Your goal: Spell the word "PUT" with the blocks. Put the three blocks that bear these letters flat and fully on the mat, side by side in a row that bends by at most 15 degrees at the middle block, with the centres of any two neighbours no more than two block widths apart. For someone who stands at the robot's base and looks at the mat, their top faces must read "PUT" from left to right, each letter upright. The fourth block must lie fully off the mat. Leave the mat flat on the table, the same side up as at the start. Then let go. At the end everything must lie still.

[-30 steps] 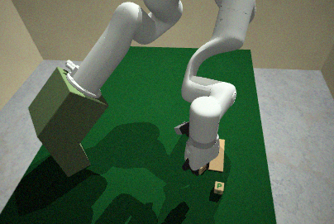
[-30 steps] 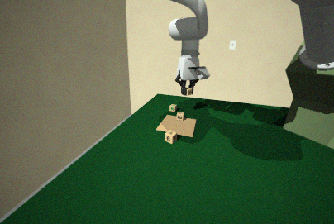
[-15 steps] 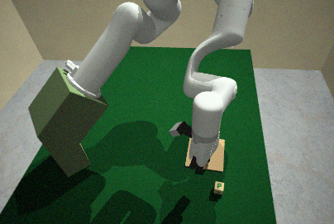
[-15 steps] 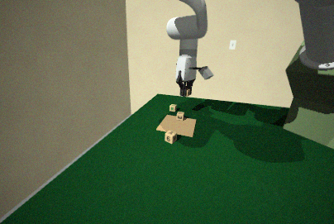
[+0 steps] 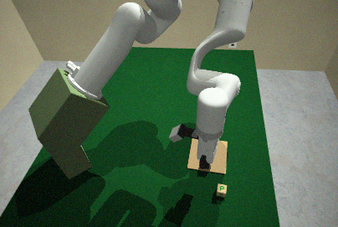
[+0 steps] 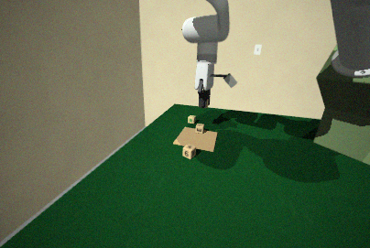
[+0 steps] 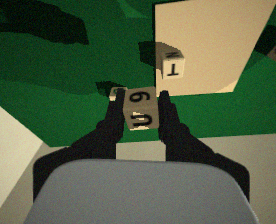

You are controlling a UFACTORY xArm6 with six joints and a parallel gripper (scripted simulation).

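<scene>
Right now the mat is 2 cm behind my hand, 9 cm to the left of it and 12 cm below it. The rest, counted from my hand: P block 7 cm ahead, 3 cm to the right, 11 cm below.
</scene>
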